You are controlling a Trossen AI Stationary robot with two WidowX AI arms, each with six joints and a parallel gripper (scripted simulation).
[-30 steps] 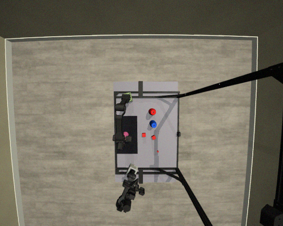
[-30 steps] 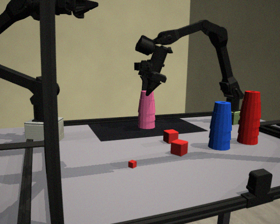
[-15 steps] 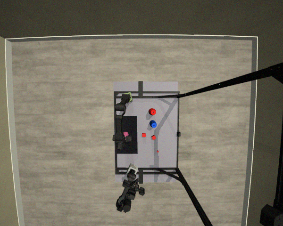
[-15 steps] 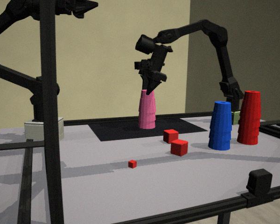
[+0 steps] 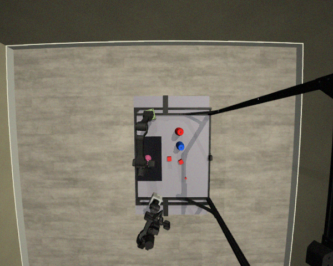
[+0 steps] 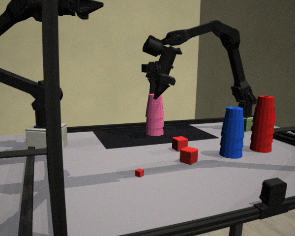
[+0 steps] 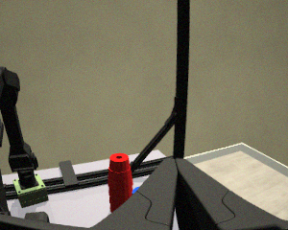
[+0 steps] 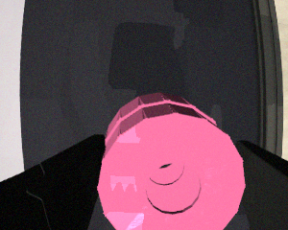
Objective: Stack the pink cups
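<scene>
The black mat lies 10 mm behind my right hand, 10 mm to the left of it and 180 mm below it. Round my right hand: red cube 370 mm behind, 220 mm to the left, 170 mm below.
</scene>
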